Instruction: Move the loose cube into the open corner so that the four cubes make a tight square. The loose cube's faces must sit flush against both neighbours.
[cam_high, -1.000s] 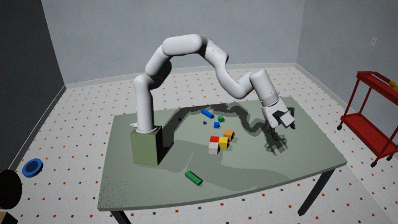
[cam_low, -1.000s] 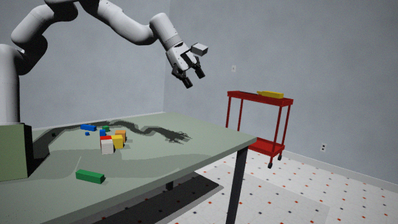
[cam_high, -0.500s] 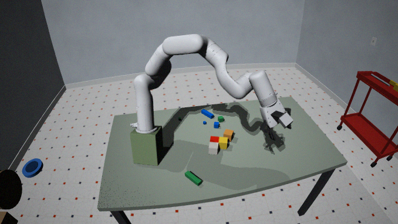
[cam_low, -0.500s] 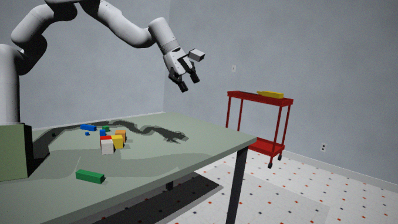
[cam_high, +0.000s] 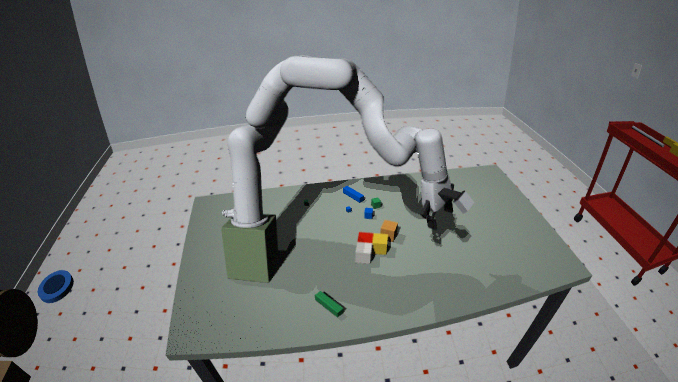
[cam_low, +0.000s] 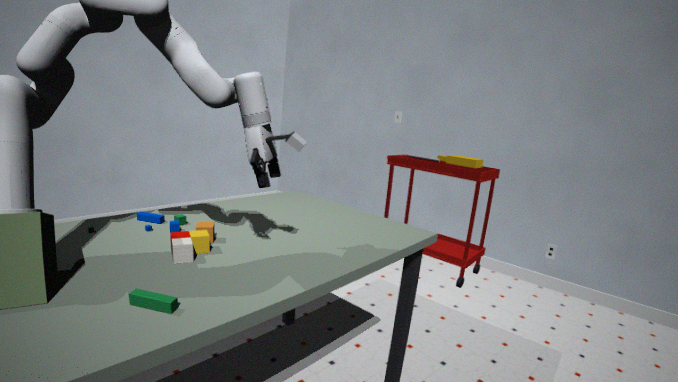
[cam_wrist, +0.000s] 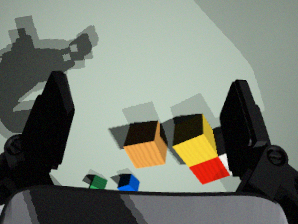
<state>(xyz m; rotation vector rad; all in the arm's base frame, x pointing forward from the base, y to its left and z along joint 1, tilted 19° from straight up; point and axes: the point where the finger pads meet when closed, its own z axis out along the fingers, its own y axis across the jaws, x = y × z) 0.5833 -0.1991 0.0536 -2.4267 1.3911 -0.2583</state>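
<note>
The orange cube is 100 mm behind my hand, 180 mm to the left of it and 190 mm below it. The rest, counted from my hand: long green block 370 mm behind, 100 mm to the right, 210 mm below.
</note>
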